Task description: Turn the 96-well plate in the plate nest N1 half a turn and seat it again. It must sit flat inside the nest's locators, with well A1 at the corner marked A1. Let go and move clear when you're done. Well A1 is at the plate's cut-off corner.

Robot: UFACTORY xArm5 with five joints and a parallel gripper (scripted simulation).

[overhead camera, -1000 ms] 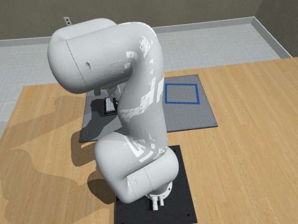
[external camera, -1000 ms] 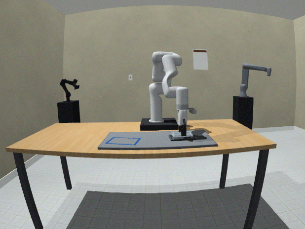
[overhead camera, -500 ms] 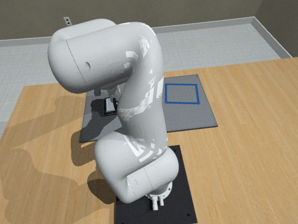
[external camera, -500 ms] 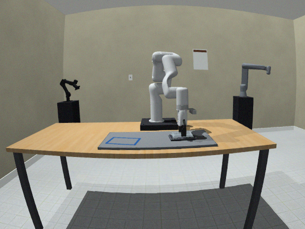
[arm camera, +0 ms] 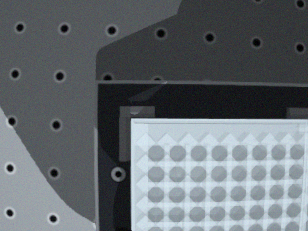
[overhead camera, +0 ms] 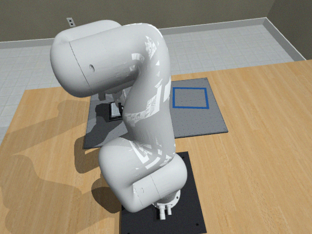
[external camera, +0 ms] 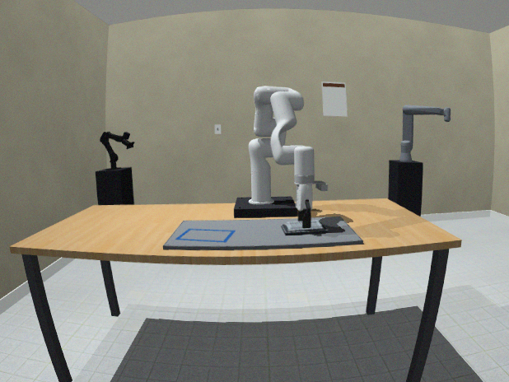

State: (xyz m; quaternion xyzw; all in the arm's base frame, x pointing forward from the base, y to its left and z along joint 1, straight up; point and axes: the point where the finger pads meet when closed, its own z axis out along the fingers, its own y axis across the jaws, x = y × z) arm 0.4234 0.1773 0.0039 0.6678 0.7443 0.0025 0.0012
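My hand is 10 mm above the white 96-well plate. Round my hand: plate nest (30 mm below); then A1 label (50 mm ahead, 80 mm to the left, 20 mm below).
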